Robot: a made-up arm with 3 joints.
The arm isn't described. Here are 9 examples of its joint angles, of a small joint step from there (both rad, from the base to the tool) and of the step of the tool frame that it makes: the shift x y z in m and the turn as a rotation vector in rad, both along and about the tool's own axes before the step.
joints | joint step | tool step
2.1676 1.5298 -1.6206 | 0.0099 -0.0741 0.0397 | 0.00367 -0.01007 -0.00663 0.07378 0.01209 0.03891
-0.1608 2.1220 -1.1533 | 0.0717 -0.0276 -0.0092 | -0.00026 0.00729 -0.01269 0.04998 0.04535 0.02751
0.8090 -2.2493 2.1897 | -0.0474 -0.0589 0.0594 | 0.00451 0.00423 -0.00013 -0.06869 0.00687 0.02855
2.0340 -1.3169 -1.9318 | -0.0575 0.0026 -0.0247 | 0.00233 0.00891 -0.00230 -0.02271 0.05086 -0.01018
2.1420 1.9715 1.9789 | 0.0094 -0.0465 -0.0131 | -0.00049 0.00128 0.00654 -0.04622 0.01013 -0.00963
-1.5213 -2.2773 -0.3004 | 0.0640 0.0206 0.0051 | 0.01554 0.00059 0.02237 -0.05299 0.00528 0.04614
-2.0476 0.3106 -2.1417 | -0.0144 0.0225 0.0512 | 0.00648 -0.01211 -0.00114 -0.01688 -0.01557 0.06486
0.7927 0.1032 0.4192 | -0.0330 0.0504 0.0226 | 0.01572 -0.02036 0.00944 0.01719 0.04756 0.05533
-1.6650 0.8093 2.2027 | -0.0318 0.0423 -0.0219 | -0.00615 -0.00399 -0.00090 0.04806 -0.00551 -0.00044
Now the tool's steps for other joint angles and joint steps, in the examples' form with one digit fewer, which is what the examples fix.
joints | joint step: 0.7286 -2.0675 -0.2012 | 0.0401 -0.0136 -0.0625
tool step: 0.0002 0.0173 0.0094 -0.0310 -0.0213 -0.0431
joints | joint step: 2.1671 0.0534 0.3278 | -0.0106 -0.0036 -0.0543
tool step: -0.0018 0.0095 -0.0004 -0.0016 -0.0033 -0.0437
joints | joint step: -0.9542 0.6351 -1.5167 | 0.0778 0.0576 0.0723
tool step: -0.0063 -0.0215 0.0034 -0.0530 0.0529 0.0110
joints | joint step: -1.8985 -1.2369 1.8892 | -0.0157 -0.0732 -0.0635
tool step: -0.0081 0.0148 0.0072 -0.0745 0.0063 -0.0589
